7 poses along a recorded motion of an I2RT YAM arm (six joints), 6.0 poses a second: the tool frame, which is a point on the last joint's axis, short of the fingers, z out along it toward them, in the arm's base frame.
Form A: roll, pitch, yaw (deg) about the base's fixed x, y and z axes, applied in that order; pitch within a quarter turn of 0, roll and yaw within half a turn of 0; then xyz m.
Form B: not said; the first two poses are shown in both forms.
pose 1, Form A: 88.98 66.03 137.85 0.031 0.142 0.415
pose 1, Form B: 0.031 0.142 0.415 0.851 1.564 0.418
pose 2, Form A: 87.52 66.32 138.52 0.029 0.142 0.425
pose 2, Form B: 0.029 0.142 0.425 0.886 1.553 0.413
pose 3, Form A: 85.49 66.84 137.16 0.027 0.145 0.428
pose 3, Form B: 0.027 0.145 0.428 0.895 1.540 0.403
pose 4, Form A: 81.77 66.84 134.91 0.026 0.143 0.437
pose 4, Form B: 0.026 0.143 0.437 0.916 1.514 0.400
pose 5, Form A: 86.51 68.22 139.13 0.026 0.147 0.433
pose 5, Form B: 0.026 0.147 0.433 0.914 1.548 0.379
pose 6, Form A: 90.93 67.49 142.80 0.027 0.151 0.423
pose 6, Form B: 0.027 0.151 0.423 0.907 1.577 0.393
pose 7, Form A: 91.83 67.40 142.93 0.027 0.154 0.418
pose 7, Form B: 0.027 0.154 0.418 0.894 1.583 0.394
